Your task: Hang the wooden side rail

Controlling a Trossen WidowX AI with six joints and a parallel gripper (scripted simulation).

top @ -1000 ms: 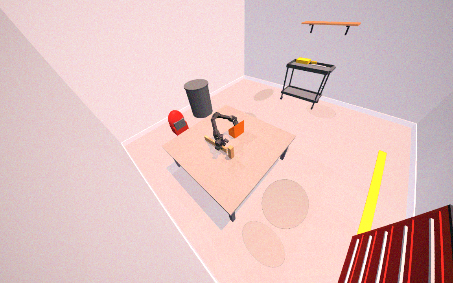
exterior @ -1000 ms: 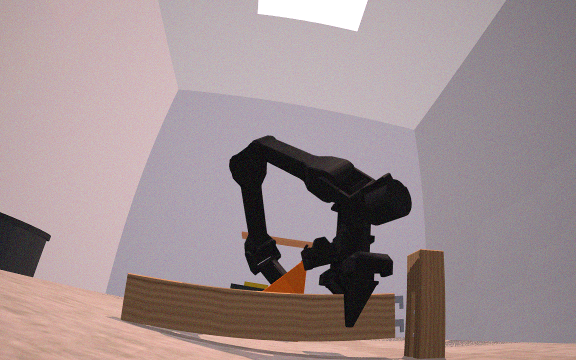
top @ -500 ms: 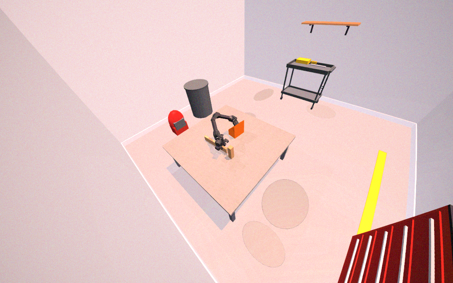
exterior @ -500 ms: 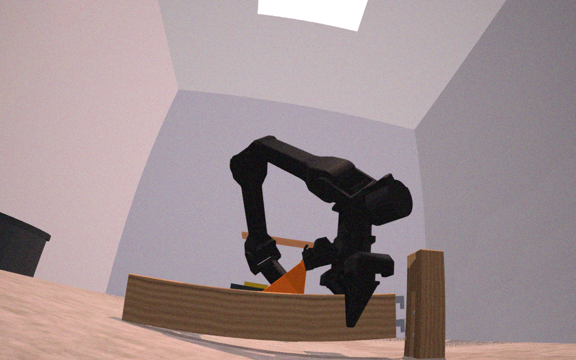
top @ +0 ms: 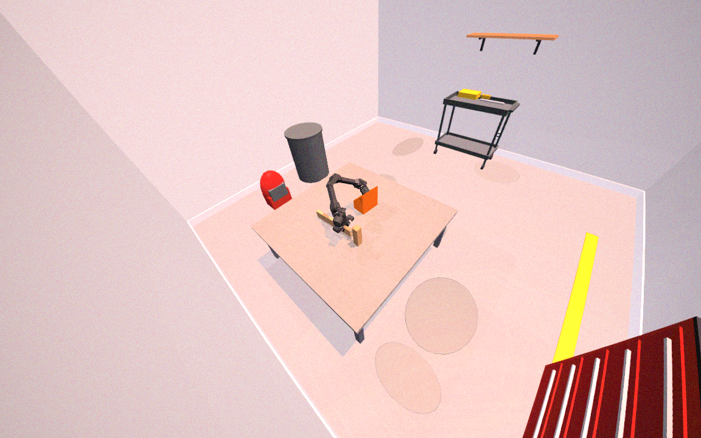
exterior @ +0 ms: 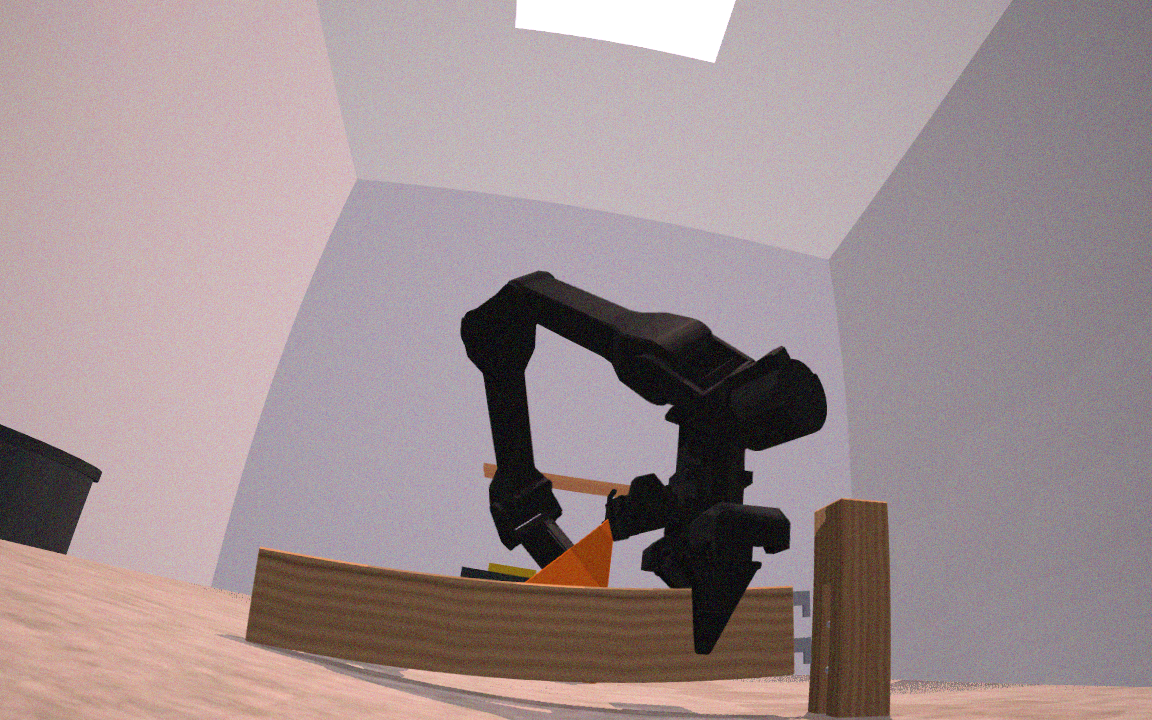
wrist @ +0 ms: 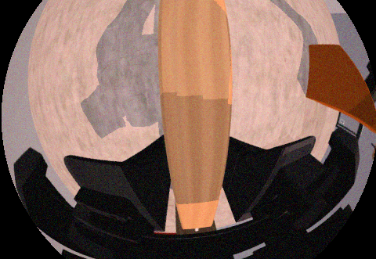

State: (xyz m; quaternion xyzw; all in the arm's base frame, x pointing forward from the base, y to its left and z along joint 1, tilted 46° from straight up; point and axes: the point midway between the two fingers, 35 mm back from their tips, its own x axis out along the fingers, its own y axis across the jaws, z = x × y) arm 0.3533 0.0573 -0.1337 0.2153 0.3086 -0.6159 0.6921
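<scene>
Now: gripper tip 20 mm past the headboard post, 130 mm to the right of it and 40 mm below it.
</scene>
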